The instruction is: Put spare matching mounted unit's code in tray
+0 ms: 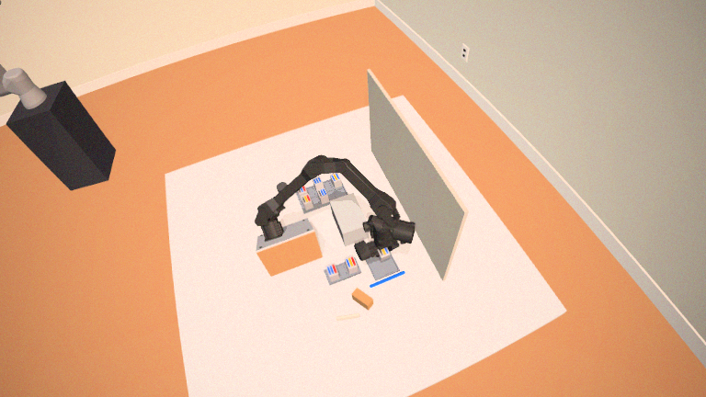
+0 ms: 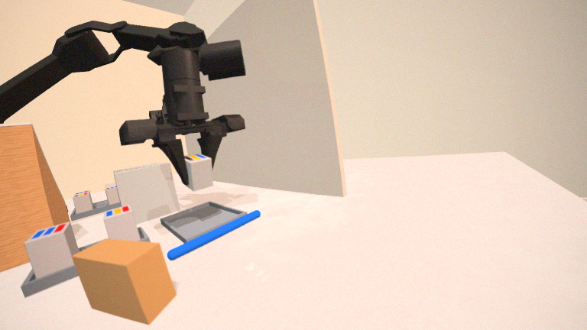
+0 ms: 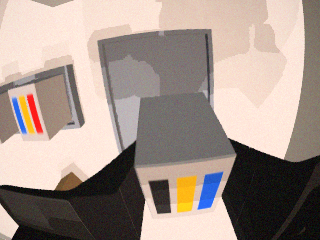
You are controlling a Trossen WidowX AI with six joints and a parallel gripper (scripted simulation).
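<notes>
Now: the grey tray 1 cm behind my gripper tip and 6 cm below it. Round my gripper tip: grey spare block (3 cm above); blue rod (7 cm to the right, 6 cm below); orange block (11 cm behind, 13 cm to the right, 4 cm below).
</notes>
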